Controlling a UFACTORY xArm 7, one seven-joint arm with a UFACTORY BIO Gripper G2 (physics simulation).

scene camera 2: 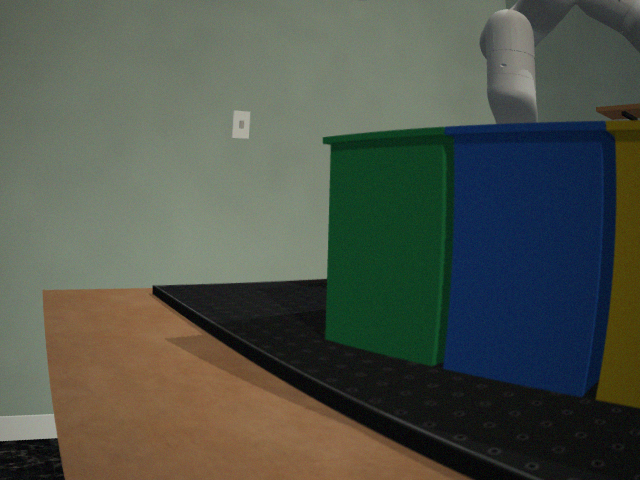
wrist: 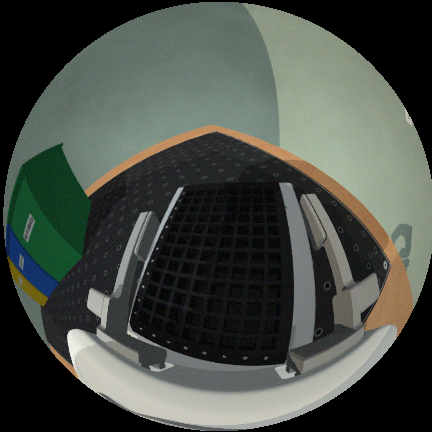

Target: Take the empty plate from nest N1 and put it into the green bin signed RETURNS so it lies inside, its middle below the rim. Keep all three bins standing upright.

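Places are measured from the arm's base along level axes (x down, y back, z left), in centimetres.
Pixels of known places: hand, tool point: (wrist: 225, 230).
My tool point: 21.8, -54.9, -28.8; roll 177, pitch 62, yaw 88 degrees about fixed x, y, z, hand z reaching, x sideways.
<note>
Ahead of a thing's pixels: the offset from my tool point to its top centre, as dx, dy, dz. "*": to the spot under its first point. Level surfaces: height alone.
The black grid-patterned plate {-1.4, +1.7, +1.3} (wrist: 225, 270) lies in the middle of the wrist view, with grey edging {* +0.3, +4.8, -3.0} (wrist: 302, 260) along its sides; I cannot tell whether this is part of nest N1. My gripper (wrist: 230, 226) is shut on the plate, one finger at each side. Whether the plate is raised is unclear. The green bin {-16.5, -15.3, +26.9} (scene camera 2: 387, 242) (wrist: 52, 242) stands upright, with a white label (wrist: 29, 227) on its wall. The blue bin {-16.5, -13.4, +39.8} (scene camera 2: 522, 248) (wrist: 37, 272) and the yellow bin {* -7.9, -20.6, +48.9} (scene camera 2: 625, 258) (wrist: 31, 289) stand upright beside it. The bins hide my fingers in the scene view.
A black perforated board {dx +1.5} (scene camera 2: 248, 310) (wrist: 175, 160) lies on the wooden table {dx +2.8} (scene camera 2: 118, 392) (wrist: 400, 295) and carries the bins. The grey arm (scene camera 2: 511, 67) reaches down behind the bins. Walls stand behind the table.
</note>
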